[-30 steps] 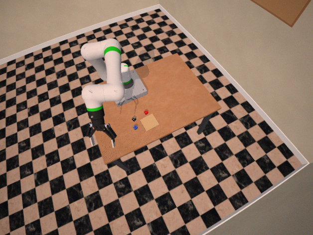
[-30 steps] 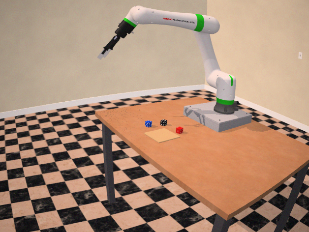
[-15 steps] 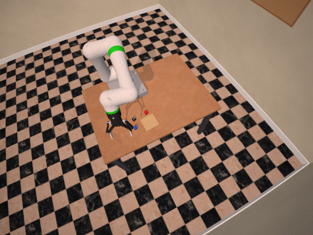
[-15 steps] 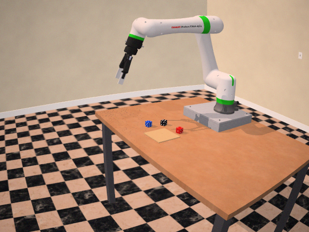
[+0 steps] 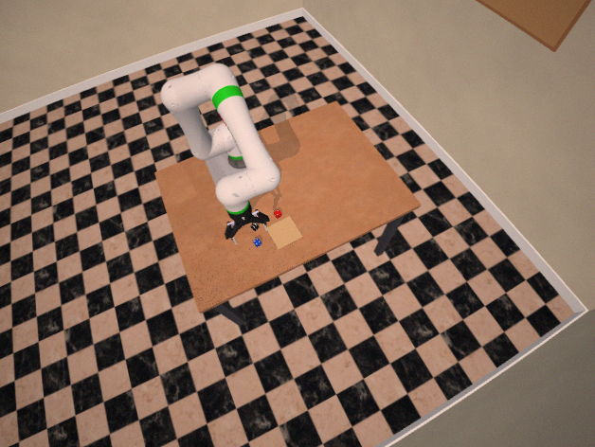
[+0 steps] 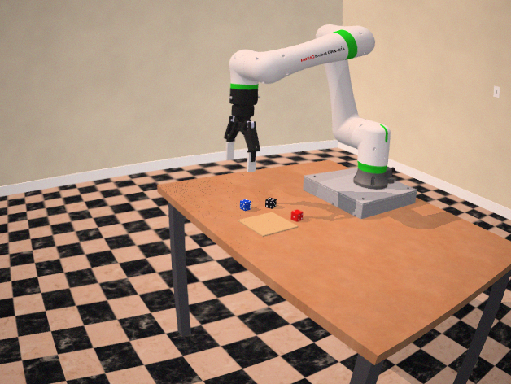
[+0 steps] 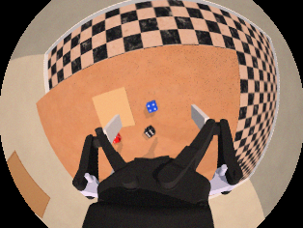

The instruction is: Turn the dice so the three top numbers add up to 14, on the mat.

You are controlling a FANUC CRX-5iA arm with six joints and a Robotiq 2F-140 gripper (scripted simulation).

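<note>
My gripper is now 150 mm above the blue die, 20 mm to the right of it and 20 mm past it. Also, from my hand: tan mat: 160 mm to the left, 160 mm below; then black die: 150 mm below, 100 mm behind, 50 mm to the left; then red die: 190 mm to the left, 150 mm below, 100 mm behind.
</note>
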